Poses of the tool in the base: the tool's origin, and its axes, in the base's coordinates. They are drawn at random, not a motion.
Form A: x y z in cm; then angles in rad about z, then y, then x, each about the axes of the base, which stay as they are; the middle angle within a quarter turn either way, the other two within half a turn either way.
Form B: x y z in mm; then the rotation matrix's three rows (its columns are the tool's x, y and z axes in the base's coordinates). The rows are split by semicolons. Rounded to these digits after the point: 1 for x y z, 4 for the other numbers.
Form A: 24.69 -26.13 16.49 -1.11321 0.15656 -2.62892
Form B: 246.9 -261.3 164.9; 0.4364 0.8861 0.1559; 0.7480 -0.4536 0.4845; 0.5001 -0.0948 -0.8608
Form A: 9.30 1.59 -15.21 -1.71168 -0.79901 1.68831
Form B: 93.0 15.9 -152.1; -0.0979 0.6905 -0.7167; 0.2160 -0.6882 -0.6926; -0.9715 -0.2226 -0.0818
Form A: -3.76 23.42 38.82 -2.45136 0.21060 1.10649
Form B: -37.6 234.2 388.2; -0.7541 0.6226 0.2090; -0.4293 -0.2263 -0.8744; -0.4971 -0.7491 0.4379
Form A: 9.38 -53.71 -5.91 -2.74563 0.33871 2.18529
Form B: 93.8 -537.1 -59.1; -0.8702 0.3638 0.3323; -0.0281 0.6366 -0.7706; -0.4919 -0.6800 -0.5438
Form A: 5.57 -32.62 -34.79 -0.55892 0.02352 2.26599
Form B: 55.7 -326.2 -347.9; 0.8476 0.5301 0.0235; 0.3550 -0.5335 -0.7677; -0.3944 0.6591 -0.6404
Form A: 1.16 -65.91 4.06 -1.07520 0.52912 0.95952
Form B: 11.6 -659.1 40.6; 0.4105 0.7594 0.5048; -0.3083 0.6366 -0.7069; -0.8582 0.1346 0.4954
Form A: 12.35 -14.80 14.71 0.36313 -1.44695 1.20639
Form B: 123.5 -148.0 147.1; 0.1155 -0.0439 -0.9923; -0.7401 0.6625 -0.1154; 0.6625 0.7478 0.0440
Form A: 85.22 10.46 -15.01 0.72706 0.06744 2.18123
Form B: 852.2 104.6 -150.1; 0.7454 -0.6632 0.0674; -0.3398 -0.4650 -0.8175; 0.5735 0.5865 -0.5719
